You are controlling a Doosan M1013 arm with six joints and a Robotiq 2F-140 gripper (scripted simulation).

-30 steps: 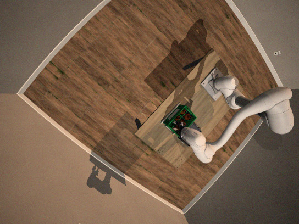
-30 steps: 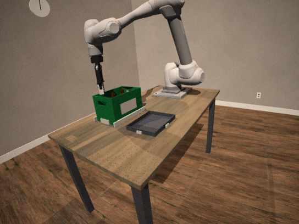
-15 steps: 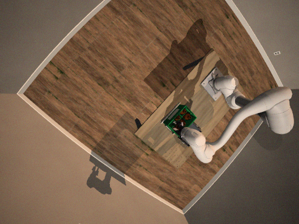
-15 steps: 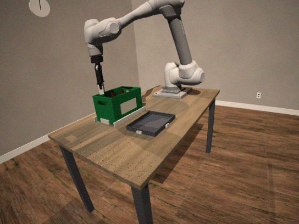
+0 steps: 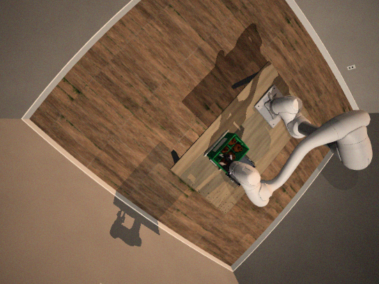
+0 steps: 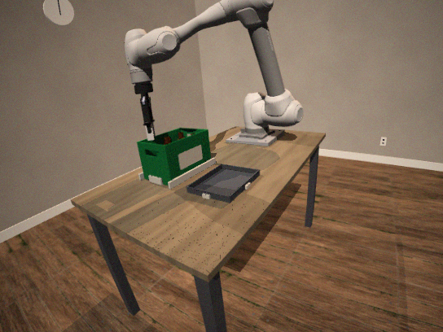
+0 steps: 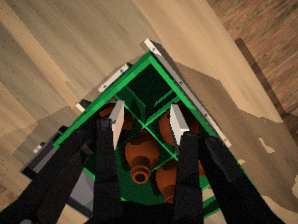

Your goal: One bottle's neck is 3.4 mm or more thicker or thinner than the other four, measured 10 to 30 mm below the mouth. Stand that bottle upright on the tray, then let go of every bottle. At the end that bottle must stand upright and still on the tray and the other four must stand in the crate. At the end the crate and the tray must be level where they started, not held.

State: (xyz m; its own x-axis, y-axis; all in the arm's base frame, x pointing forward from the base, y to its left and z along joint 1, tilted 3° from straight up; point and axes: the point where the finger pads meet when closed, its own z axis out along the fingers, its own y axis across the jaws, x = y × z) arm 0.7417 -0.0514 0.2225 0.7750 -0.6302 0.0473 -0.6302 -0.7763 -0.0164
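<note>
The green crate lies 9 cm behind my hand, 3 cm to the left of it and 13 cm below it. Also, from my hand: dark grey tray: 11 cm behind, 31 cm to the left, 20 cm below.
</note>
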